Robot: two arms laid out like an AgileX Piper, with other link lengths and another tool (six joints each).
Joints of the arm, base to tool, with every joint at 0 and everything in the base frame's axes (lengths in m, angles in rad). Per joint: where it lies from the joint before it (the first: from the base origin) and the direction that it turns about. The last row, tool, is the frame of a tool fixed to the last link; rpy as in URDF.
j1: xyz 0 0 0.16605 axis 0 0 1
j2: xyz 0 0 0 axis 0 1 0
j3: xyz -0.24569 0 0.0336 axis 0 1 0
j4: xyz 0.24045 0 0.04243 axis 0.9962 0 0.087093
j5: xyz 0 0 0 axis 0 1 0
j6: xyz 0.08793 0 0.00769 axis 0.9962 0 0.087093
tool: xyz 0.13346 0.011 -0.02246 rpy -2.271 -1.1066 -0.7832
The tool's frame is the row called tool.
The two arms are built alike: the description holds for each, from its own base.
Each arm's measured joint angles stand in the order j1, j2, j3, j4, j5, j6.
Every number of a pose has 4 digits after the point.
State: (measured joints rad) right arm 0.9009 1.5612 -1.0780 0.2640 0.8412 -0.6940; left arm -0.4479 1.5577 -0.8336 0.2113 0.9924 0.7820
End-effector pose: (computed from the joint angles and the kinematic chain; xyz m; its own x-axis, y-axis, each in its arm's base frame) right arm 0.1618 0.2616 0.1226 0.4288 0.9031 -0.0234 0.8952 -0.4282 -0.1237; left arm 0.2256 -0.0291 0.0755 -0.1040 -0.8258 -0.5543 -0.9913 0.1314 -0.0097
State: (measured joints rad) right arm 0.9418 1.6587 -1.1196 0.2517 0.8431 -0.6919; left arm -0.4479 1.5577 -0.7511 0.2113 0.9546 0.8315
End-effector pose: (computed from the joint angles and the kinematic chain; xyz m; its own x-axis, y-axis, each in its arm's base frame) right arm 0.1565 0.2720 0.1031 0.3869 0.9185 -0.0823 0.9101 -0.3947 -0.1264; left arm 0.2087 -0.0214 0.0596 -0.1781 -0.8092 -0.5599 -0.9817 0.1852 0.0445
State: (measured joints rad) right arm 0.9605 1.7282 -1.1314 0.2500 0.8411 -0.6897; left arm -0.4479 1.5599 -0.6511 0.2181 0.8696 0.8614
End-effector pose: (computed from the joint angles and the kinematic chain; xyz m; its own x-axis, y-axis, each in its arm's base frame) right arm 0.1511 0.2740 0.0844 0.3678 0.9198 -0.1369 0.9125 -0.3853 -0.1371; left arm 0.1931 -0.0147 0.0402 -0.2307 -0.7991 -0.5552 -0.9704 0.2311 0.0705
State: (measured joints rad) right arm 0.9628 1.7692 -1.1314 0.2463 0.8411 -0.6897; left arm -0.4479 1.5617 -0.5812 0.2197 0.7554 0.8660
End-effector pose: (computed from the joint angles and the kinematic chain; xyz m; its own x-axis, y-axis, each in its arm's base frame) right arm 0.1489 0.2709 0.0716 0.3607 0.9157 -0.1770 0.9112 -0.3865 -0.1425; left arm 0.1899 -0.0167 0.0253 -0.2334 -0.8121 -0.5347 -0.9665 0.2542 0.0359
